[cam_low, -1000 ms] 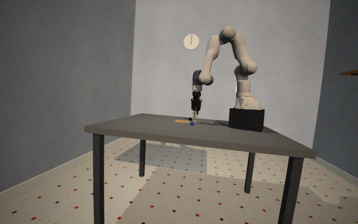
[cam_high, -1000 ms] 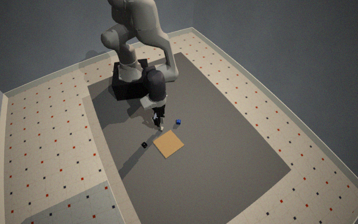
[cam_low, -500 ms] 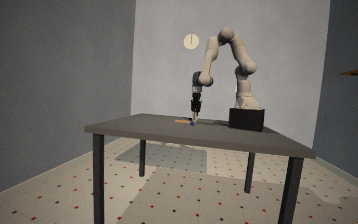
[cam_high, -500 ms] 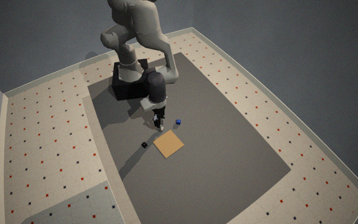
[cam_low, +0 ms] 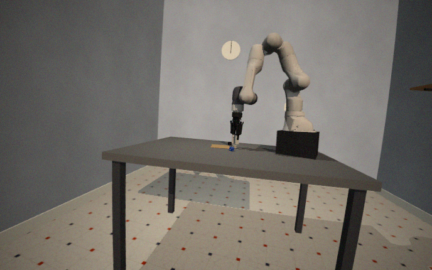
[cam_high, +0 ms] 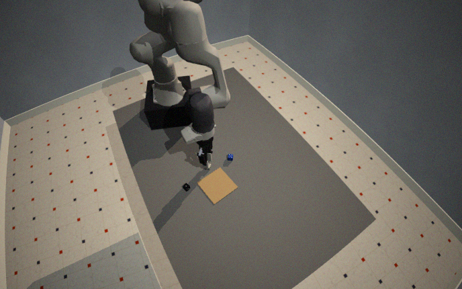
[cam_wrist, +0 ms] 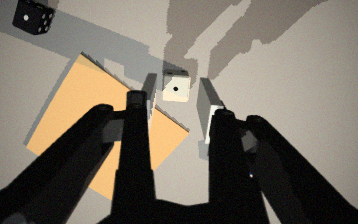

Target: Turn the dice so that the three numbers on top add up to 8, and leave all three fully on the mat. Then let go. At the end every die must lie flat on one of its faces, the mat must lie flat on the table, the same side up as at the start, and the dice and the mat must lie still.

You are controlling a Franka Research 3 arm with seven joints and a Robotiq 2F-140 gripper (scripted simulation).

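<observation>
Right now my hand is 50 mm above the white die. From my hand the other things lie so: blue die 120 mm to the left, 50 mm below; then black die 70 mm ahead, 130 mm to the right, 50 mm below; then tan mat 110 mm ahead, 60 mm below.
</observation>
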